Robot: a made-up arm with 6 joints.
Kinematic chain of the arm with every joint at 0, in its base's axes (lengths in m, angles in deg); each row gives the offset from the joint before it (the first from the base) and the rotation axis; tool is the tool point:
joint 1: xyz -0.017 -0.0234 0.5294 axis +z
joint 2: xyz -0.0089 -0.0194 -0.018 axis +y
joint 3: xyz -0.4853 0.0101 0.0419 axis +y
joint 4: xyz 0.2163 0.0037 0.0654 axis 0.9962 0 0.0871
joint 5: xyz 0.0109 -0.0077 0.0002 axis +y
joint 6: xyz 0.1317 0.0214 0.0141 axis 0.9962 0 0.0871
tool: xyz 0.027 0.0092 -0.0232
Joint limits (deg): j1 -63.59..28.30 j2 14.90..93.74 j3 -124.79..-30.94 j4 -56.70..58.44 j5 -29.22..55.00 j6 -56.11..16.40
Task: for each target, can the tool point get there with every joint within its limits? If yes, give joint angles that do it. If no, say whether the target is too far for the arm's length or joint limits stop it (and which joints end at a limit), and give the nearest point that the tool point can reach.
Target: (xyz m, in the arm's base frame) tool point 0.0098 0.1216 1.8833
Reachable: no: too far | nearest point -0.0404 0.0505 1.3624 | short by 0.528 m
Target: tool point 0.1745 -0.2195 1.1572
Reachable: yes | joints -53.46 76.33 -87.64 -40.65 -21.73 4.00
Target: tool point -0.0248 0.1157 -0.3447
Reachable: no: joint limits stop it (at a limit: joint 1, joint 2, joint 3, joint 6) | nearest point 0.1567 0.0842 0.6623 | short by 1.024 m
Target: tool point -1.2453 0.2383 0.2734
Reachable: no: too far | nearest point -0.7296 0.1284 0.9729 | short by 0.876 m
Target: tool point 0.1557 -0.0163 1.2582
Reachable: yes | joints 7.56 72.49 -100.74 33.30 -17.57 -40.05
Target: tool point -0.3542 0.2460 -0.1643
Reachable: no: joint limits stop it (at a limit: joint 2, joint 3, joint 5) | nearest point -0.1342 0.0702 0.6936 | short by 0.903 m
